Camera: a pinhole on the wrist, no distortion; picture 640 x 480 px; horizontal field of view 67.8 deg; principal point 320.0 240.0 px. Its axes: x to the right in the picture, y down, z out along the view. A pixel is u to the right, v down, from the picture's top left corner.
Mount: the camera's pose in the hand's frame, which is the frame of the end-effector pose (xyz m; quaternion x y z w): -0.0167 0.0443 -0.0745 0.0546 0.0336 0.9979 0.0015
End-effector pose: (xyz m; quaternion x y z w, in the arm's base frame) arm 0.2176 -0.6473 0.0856 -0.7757 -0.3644 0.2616 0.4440
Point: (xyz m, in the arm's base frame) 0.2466 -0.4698 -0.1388
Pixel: 31.6 91.1
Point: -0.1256 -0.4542 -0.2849
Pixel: 375.4 191.0
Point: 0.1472 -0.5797 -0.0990
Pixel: 289.6 137.0
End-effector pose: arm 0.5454 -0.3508 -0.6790 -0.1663 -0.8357 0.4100 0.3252
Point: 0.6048 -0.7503 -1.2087
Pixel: outside the picture
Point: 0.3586 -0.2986 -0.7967
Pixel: 107.3 115.6
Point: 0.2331 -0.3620 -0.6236
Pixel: outside the picture
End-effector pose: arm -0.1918 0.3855 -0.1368 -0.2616 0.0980 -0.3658 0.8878
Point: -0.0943 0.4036 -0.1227
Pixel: 114.7 210.6
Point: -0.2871 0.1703 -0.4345
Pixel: behind the camera
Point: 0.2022 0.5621 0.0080
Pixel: 180.2 33.8
